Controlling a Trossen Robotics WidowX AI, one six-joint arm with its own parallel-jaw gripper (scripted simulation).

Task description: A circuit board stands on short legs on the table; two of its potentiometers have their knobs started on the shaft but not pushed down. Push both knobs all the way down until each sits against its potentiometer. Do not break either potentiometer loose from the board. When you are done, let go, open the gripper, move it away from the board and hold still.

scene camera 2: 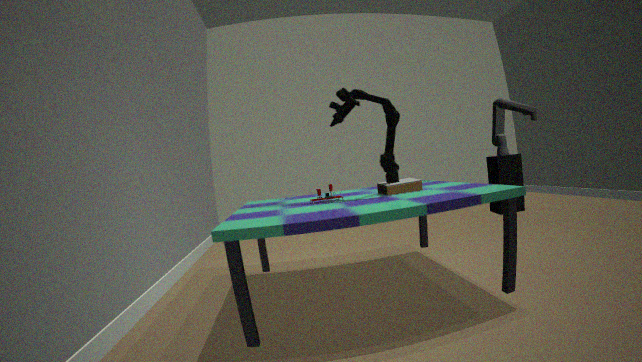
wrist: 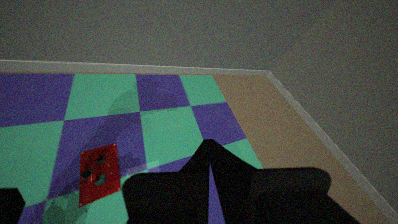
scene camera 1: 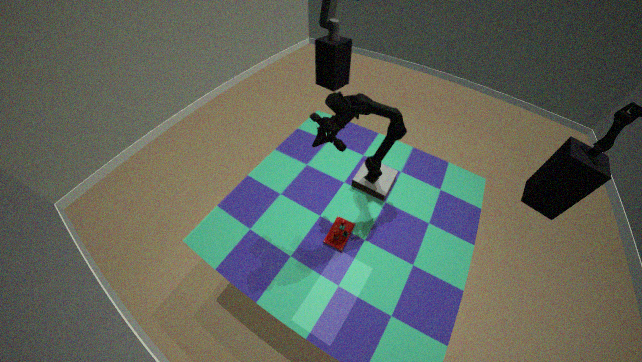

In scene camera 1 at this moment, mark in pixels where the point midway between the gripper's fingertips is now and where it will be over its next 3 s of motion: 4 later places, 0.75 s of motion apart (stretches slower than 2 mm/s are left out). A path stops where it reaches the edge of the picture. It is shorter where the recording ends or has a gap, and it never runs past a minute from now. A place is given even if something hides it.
My gripper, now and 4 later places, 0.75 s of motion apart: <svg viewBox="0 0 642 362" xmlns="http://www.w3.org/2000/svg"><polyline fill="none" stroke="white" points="312,146 321,191 342,216 343,220 343,221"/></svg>
